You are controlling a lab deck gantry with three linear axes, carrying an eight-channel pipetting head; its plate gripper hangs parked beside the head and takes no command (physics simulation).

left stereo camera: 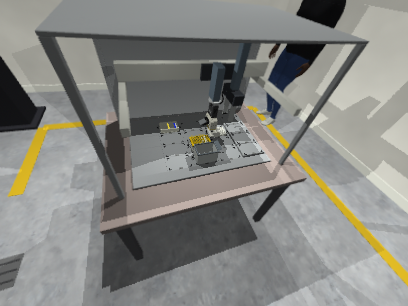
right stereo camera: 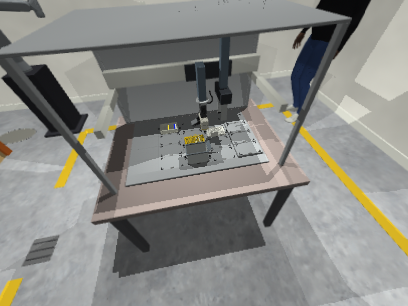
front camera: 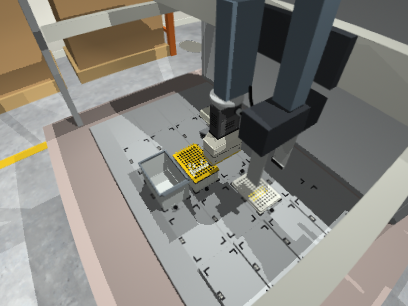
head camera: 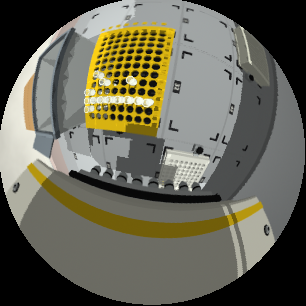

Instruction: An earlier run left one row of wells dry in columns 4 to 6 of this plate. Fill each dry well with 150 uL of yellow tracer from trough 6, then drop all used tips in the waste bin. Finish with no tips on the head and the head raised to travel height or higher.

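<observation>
The pipetting head [front camera: 220,143] [left stereo camera: 212,121] hangs low between the yellow tip rack [front camera: 204,178] and the white well plate [front camera: 273,202] [head camera: 204,159]. Its dark nozzles [head camera: 137,181] show in a row in the head view; I make out no tips on them. The rack holds a row of clear tips [head camera: 120,100] and a few scattered ones. Several plate wells look yellow; the dry ones are too small to tell. The trough block [head camera: 252,57] [left stereo camera: 169,126] [right stereo camera: 169,128] stands at the back. The grey waste bin [front camera: 175,196] [head camera: 45,145] stands beside the rack. The plate gripper [front camera: 267,174] hangs above the plate, fingers apart, empty.
The grey deck [front camera: 145,120] lies on a pinkish table [left stereo camera: 200,196] under a canopy [left stereo camera: 200,22] on posts. A person [left stereo camera: 287,65] stands behind the right side. Large boxes [front camera: 112,50] stand on the floor beyond the table.
</observation>
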